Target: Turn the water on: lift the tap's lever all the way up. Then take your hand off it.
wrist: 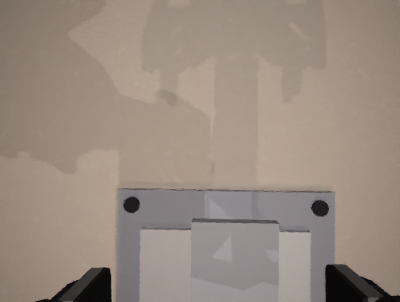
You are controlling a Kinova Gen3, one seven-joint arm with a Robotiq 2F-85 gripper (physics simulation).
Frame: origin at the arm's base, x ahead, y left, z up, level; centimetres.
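Seen in the pictures: gripper, between the fingertips: [217,290].
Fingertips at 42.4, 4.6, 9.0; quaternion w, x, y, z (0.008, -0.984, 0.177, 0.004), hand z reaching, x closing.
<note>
Pixels of each thing's top centre, then the offset from my fingertips to it, as dx, dy, dz. "spot": a spot on its surface instead. Level surfaces: height alone.
- grey frame, a spot on its surface: [128,250] spot: -7.2, +0.6, -14.6
- block, a spot on its surface: [235,255] spot: +1.2, +1.1, +0.2
- pale panel, a spot on its surface: [165,265] spot: -4.7, -1.4, -14.0
- beige surface, height of its surface: dz -15.3
A grey frame [128,250] with a black round bolt head at each of its two visible corners lies at the bottom of the wrist view, and its lower part is cut off. A flat grey bar or block [235,255] stands over its middle, nearer to the camera. I cannot tell for certain whether this is the tap's lever or another part of the tap. My gripper [218,284] is wide open, with one finger at each side of the lower frame edge. The grey block lies between the fingers in this view, with wide gaps on both sides. The lever's angle cannot be told.
A pale panel [165,265] shows inside the grey frame on both sides of the block. A beige surface [360,150] surrounds the frame. Broad shadows fall over it at the upper left and top, and a straight band of shadow runs down to the frame.
</note>
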